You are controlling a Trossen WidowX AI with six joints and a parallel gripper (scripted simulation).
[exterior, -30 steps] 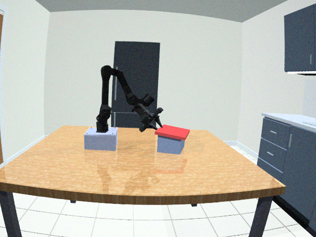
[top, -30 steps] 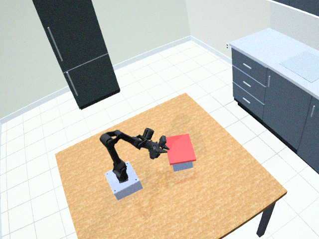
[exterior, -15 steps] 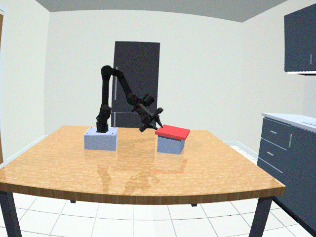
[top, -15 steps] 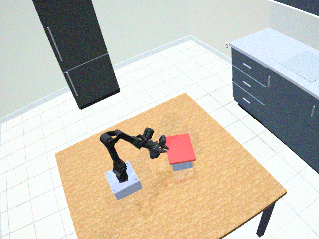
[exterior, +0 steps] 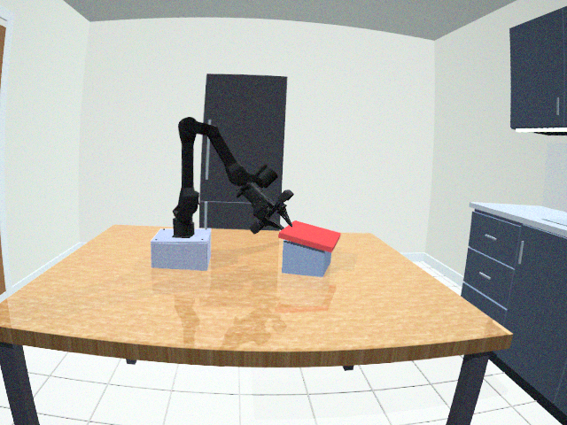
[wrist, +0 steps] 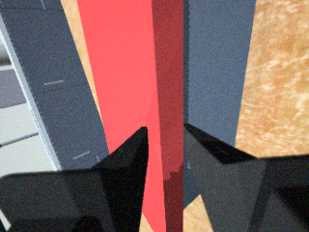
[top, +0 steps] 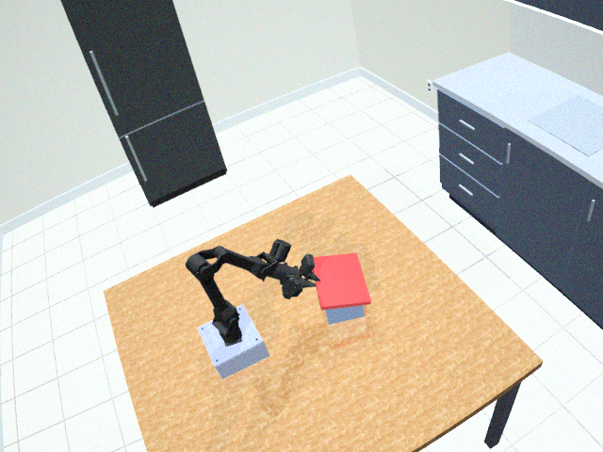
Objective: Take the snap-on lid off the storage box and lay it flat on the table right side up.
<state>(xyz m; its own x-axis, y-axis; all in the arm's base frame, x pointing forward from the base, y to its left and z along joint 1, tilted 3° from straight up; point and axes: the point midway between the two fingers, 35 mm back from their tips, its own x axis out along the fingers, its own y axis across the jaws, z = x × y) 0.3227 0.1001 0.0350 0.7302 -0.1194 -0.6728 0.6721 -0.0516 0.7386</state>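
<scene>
Right now my gripper tip is 80 mm short of the lid, 10 mm to the left of it and 10 mm above it. The rest, counted from my gripper tip: storage box: 70 mm below, 70 mm ahead, 10 mm to the right.
</scene>
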